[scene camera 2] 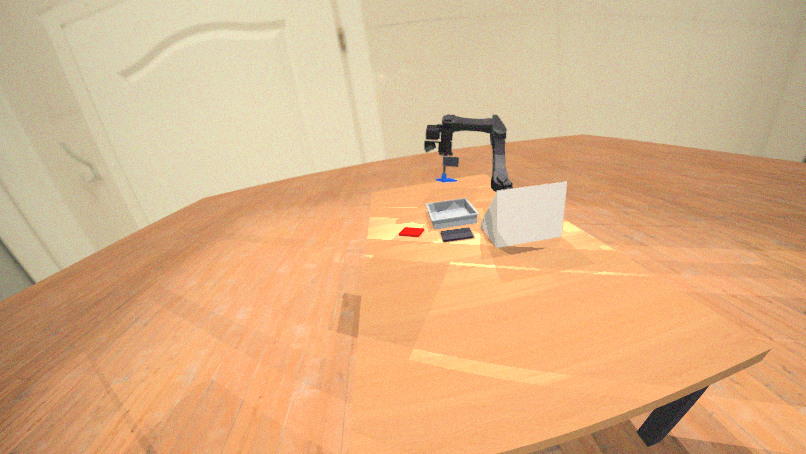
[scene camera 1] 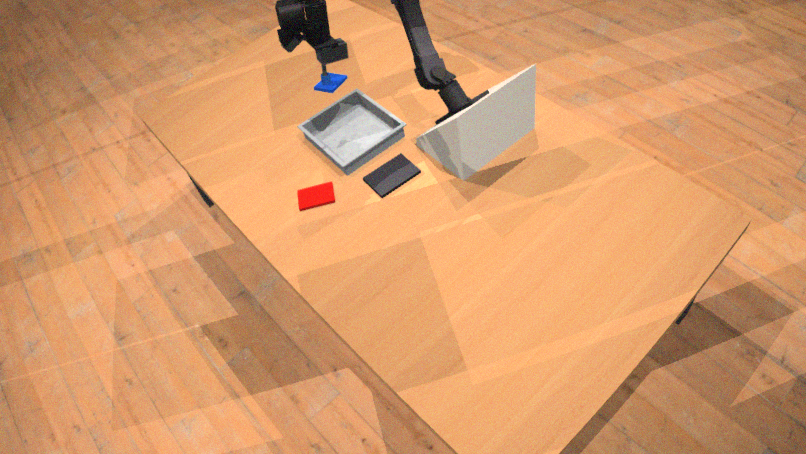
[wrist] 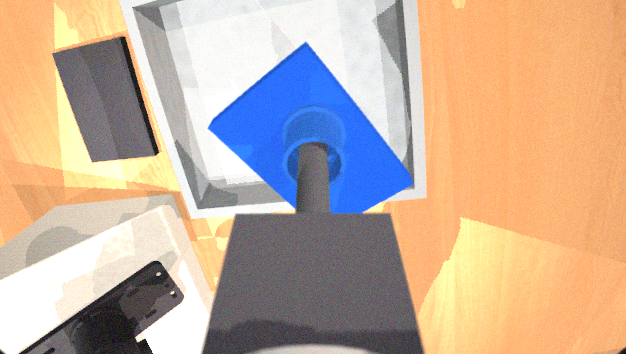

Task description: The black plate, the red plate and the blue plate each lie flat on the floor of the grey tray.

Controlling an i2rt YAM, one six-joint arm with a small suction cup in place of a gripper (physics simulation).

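Where they show: hand, tool point: (scene camera 2: 443, 181) (scene camera 1: 326, 86) (wrist: 313, 121); arm's base, link origin: (scene camera 2: 511, 206) (scene camera 1: 462, 109) (wrist: 100, 327).
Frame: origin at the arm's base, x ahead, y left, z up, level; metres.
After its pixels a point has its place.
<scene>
The blue plate (scene camera 1: 335, 83) @[x 0.179, y -0.299, z 0.074 m] (scene camera 2: 447, 180) @[x 0.183, y -0.290, z 0.074 m] (wrist: 305, 85) @[x 0.215, y -0.326, z 0.080 m] hangs roughly level from my suction cup (scene camera 1: 325, 77) (scene camera 2: 443, 176) (wrist: 314, 145) @[x 0.194, y -0.323, z 0.065 m], raised above the table behind the grey tray. The grey tray (scene camera 1: 373, 156) @[x 0.209, y -0.162, z -0.110 m] (scene camera 2: 452, 222) @[x 0.213, y -0.163, z -0.095 m] (wrist: 421, 125) @[x 0.133, y -0.391, z -0.066 m] stands on the table, and no plate shows on its floor in the first scene view. The black plate (scene camera 1: 392, 175) @[x 0.229, y -0.063, z -0.106 m] (scene camera 2: 457, 234) @[x 0.226, y -0.058, z -0.106 m] (wrist: 107, 100) @[x 0.229, y -0.077, z -0.106 m] lies flat on the table beside the tray. The red plate (scene camera 1: 316, 196) @[x 0.410, y -0.178, z -0.107 m] (scene camera 2: 411, 231) @[x 0.409, y -0.179, z -0.107 m] lies flat on the table in front of the tray; it does not show in the wrist view.
A pale wedge-shaped block (scene camera 1: 496, 124) @[x -0.008, y 0.112, z 0.001 m] (scene camera 2: 530, 215) @[x -0.014, y 0.113, z -0.001 m] (wrist: 100, 240) @[x 0.098, y -0.043, z -0.033 m] stands by the arm's base, right of the tray in the scene views. The wooden table (scene camera 1: 535, 281) @[x 0.249, y 0.434, z -0.117 m] (scene camera 2: 507, 315) @[x 0.253, y 0.433, z -0.116 m] stretches out in front of the plates.
</scene>
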